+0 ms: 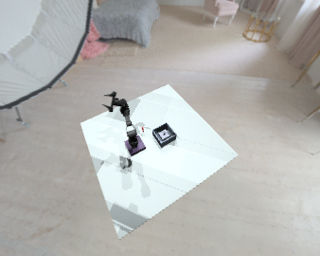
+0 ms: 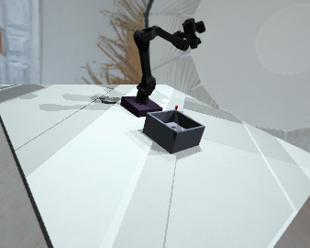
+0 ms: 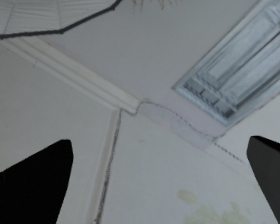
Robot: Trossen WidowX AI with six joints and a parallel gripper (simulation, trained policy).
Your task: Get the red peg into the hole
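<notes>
My gripper tip is now 450 mm above the red peg, 220 mm to the left of it and 210 mm short of it. From my gripper tip the other things lie so: dark box: 460 mm below, 440 mm to the right, 340 mm ahead; then grey plate: 440 mm to the right, 440 mm below, 340 mm ahead.
</notes>
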